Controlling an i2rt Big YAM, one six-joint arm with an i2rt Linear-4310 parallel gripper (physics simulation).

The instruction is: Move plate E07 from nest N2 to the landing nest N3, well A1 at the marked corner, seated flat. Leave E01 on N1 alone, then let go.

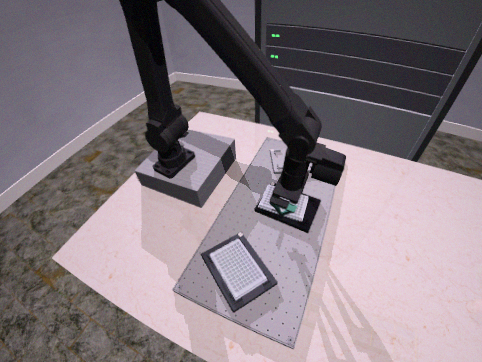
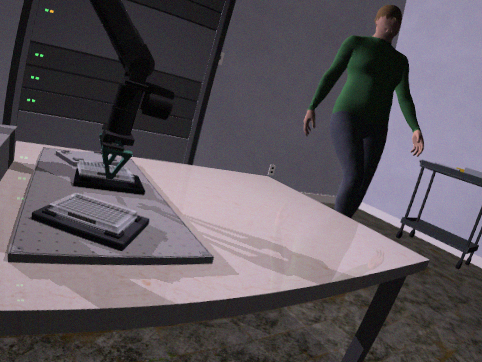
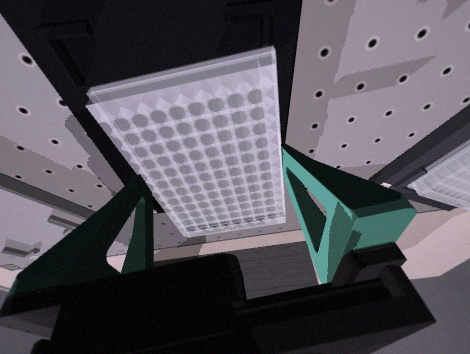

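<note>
My gripper (image 1: 285, 209) (image 2: 110, 175) (image 3: 212, 165) is shut on plate E07 (image 1: 265, 199) (image 2: 87, 168) (image 3: 205, 126), a clear multi-well plate, with one green finger on each long side. It holds the plate just above the black nest N2 (image 1: 311, 223) (image 2: 104, 186) (image 3: 151, 38) in the middle of the perforated grey board (image 1: 280, 312) (image 2: 163, 245) (image 3: 380, 95). The low grey landing nest N3 (image 1: 276, 161) (image 2: 66, 156) lies at the board's far end, partly hidden by the arm. Plate E01 (image 1: 238, 268) (image 2: 93, 212) (image 3: 445, 178) sits on black nest N1 (image 1: 208, 257) (image 2: 116, 239) at the near end.
The arm's grey base block (image 1: 206, 175) stands left of the board. A dark server rack (image 1: 369, 77) (image 2: 58, 97) rises behind the table. A person in a green sweater (image 2: 366, 77) stands beyond the table's right side, near a wheeled cart (image 2: 448, 171).
</note>
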